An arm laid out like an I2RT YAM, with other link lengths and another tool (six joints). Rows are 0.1 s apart.
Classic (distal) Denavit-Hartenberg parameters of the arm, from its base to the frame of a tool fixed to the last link. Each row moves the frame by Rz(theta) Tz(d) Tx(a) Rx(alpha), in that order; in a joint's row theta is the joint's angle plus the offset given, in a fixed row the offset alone. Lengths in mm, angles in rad.
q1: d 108.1; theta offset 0; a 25.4; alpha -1.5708
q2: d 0; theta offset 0; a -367; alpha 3.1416
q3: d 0; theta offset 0.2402; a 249.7; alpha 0
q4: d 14; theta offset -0.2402; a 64.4; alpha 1.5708
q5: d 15.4; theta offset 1.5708; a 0; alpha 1.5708
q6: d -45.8; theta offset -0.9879; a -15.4; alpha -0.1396
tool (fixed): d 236.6; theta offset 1.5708; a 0; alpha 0
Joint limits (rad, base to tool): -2.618..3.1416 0..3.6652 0..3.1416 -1.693..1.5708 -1.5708..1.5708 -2.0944..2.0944
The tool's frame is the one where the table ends.
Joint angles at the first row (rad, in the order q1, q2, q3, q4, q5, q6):
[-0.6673, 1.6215, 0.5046, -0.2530, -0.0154, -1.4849]
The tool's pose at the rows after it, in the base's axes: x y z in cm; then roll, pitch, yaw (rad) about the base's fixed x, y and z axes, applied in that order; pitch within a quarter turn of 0, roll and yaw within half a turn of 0:
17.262 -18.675 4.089 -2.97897 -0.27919 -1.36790
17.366 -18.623 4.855 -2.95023 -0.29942 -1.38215
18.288 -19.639 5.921 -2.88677 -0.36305 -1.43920
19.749 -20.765 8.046 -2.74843 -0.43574 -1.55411
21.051 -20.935 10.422 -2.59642 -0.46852 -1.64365
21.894 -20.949 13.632 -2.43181 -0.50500 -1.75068
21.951 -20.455 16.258 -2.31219 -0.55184 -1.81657
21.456 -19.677 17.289 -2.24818 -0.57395 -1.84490
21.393 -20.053 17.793 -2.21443 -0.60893 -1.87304
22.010 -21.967 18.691 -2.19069 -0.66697 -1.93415
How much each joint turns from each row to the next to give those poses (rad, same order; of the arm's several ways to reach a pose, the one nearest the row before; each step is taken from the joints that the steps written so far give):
[0.0000, -0.0352, 0.0016, -0.0291, -0.0198, 0.0015]
[0.0000, -0.0383, -0.0030, -0.0017, -0.0062, 0.0077]
[0.0000, -0.0323, -0.0046, 0.0610, 0.0092, 0.0352]
[0.0000, -0.0627, -0.0077, 0.0905, -0.0061, 0.0688]
[0.0030, -0.0753, -0.0092, 0.0662, -0.0337, 0.0507]
[0.0169, -0.0995, -0.0061, 0.0552, -0.0032, 0.0629]
[0.0337, -0.0966, -0.0153, 0.0336, 0.0290, 0.0263]
[0.0215, -0.0693, -0.0276, 0.0171, 0.0140, 0.0077]
[0.0046, -0.0094, -0.0170, 0.0444, 0.0259, -0.0123]
[0.0001, 0.0505, 0.0153, 0.0688, 0.0676, -0.0168]

